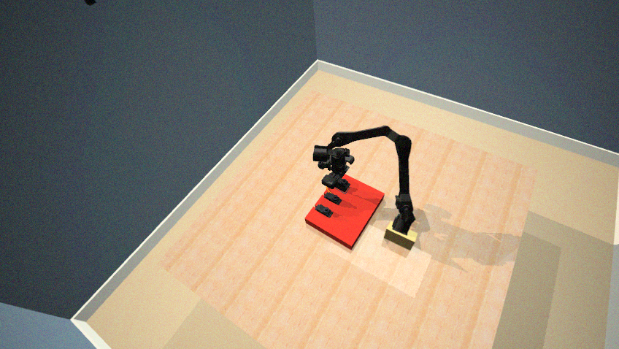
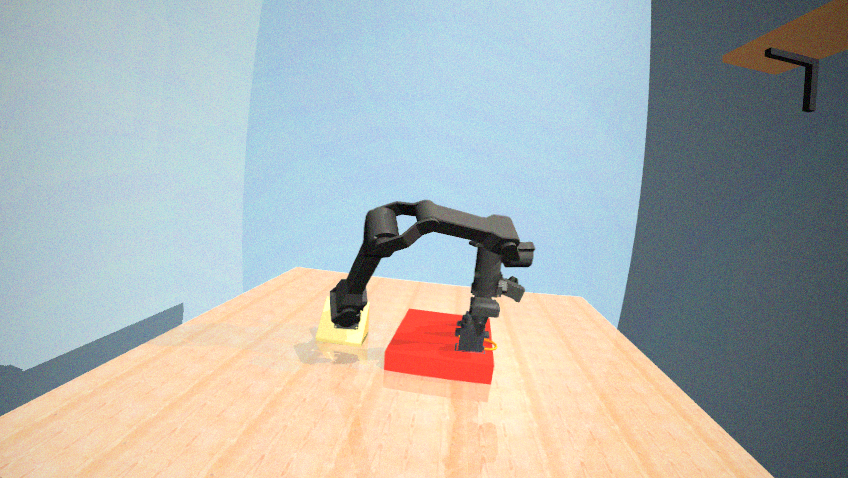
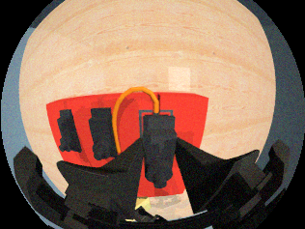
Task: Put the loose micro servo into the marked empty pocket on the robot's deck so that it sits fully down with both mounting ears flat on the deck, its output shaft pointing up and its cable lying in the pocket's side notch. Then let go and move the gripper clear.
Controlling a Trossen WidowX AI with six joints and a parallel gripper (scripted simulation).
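Now: the red deck 110 mm behind my gripper tip, 90 mm to the left of it and 70 mm below it.
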